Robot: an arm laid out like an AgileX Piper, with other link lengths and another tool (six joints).
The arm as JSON. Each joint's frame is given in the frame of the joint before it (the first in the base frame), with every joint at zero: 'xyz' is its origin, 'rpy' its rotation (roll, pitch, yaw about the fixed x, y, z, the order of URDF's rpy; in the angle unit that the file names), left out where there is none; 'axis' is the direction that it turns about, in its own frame. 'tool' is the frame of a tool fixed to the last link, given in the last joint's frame.
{
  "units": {
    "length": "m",
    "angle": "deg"
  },
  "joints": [
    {
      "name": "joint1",
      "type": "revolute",
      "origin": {
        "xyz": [
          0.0,
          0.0,
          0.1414
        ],
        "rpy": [
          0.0,
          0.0,
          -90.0
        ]
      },
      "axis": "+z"
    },
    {
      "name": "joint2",
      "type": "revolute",
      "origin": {
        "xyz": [
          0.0,
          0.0,
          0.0
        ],
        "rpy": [
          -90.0,
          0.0,
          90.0
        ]
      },
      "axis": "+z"
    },
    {
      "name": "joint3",
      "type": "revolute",
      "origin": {
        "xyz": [
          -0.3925,
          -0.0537,
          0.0
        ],
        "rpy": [
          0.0,
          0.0,
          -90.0
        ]
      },
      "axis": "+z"
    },
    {
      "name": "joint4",
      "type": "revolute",
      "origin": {
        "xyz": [
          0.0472,
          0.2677,
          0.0
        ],
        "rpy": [
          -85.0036,
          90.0,
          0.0
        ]
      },
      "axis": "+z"
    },
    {
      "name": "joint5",
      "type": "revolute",
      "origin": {
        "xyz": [
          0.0,
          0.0,
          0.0
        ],
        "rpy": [
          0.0,
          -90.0,
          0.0
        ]
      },
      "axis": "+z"
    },
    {
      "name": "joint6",
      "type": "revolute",
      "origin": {
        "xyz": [
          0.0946,
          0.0,
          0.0
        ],
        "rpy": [
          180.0,
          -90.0,
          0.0
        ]
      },
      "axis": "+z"
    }
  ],
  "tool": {
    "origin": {
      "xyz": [
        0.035,
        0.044,
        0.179
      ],
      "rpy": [
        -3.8,
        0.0,
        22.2
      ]
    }
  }
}
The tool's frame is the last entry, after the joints.
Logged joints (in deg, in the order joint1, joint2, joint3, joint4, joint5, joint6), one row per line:
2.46, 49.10, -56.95, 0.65, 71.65, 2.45
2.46, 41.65, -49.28, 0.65, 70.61, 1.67
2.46, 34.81, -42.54, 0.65, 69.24, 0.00
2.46, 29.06, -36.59, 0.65, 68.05, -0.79
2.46, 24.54, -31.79, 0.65, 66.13, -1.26
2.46, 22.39, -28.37, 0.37, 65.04, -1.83
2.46, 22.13, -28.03, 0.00, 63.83, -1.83
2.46, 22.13, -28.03, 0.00, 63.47, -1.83
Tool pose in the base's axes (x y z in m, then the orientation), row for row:
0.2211, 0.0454, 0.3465, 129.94, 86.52, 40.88
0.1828, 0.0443, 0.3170, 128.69, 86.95, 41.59
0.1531, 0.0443, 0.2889, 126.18, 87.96, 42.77
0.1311, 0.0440, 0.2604, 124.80, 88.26, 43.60
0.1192, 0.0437, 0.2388, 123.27, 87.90, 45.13
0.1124, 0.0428, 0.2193, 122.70, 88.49, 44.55
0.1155, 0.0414, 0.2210, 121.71, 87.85, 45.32
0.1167, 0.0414, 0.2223, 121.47, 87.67, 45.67
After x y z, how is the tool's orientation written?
As a rotation vector, in degrees.
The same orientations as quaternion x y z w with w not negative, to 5 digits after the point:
0.79460, 0.52908, 0.24999, 0.16184
0.78917, 0.53320, 0.25504, 0.16692
0.77793, 0.54229, 0.26369, 0.17667
0.77193, 0.54592, 0.26968, 0.18264
0.76592, 0.54615, 0.28041, 0.19095
0.76336, 0.55053, 0.27716, 0.19335
0.76037, 0.54884, 0.28313, 0.20112
0.75952, 0.54818, 0.28556, 0.20270

